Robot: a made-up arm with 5 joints.
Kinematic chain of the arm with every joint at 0, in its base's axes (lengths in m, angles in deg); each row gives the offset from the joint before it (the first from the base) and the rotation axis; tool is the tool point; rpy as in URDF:
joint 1: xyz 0.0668 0 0.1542 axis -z
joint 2: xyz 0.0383 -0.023 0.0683 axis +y
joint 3: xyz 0.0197 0 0.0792 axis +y
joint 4: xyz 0.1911 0 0.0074 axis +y
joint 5: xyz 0.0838 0.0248 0 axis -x
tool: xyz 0 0 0 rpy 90 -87.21 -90
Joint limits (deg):
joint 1: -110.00..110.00
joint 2: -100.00..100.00
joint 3: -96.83..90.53
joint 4: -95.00..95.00
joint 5: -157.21..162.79
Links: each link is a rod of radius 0.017 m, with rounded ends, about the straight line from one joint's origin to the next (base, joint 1, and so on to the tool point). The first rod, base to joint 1, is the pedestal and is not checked.
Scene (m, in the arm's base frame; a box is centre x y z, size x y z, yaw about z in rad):
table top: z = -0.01
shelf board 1: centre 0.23 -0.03 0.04 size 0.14 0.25 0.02 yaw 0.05
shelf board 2: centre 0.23 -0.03 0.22 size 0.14 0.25 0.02 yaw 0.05
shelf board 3: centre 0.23 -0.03 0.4 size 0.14 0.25 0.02 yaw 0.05
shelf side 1: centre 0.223 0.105 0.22 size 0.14 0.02 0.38 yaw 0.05
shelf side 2: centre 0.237 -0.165 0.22 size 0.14 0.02 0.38 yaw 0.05
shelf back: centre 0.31 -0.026 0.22 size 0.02 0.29 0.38 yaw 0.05
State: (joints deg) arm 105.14 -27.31 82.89 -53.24 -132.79
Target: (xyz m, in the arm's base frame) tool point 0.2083 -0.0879 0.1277
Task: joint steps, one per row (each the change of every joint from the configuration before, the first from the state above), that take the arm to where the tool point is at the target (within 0.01 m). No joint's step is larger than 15 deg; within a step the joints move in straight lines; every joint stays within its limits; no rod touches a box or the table.
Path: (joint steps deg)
1: -8.26 12.78 2.55 -13.71 -8.14
2: -8.26 12.78 2.54 -13.70 -8.14
3: -8.26 12.79 2.55 -13.71 -8.14
4: -12.39 -3.36 -0.63 -0.21 11.67
5: -12.39 -3.36 -0.63 -0.22 11.66
6: -12.38 -3.35 -0.62 -0.21 11.67
7: -10.73 -11.39 1.88 7.53 -10.58

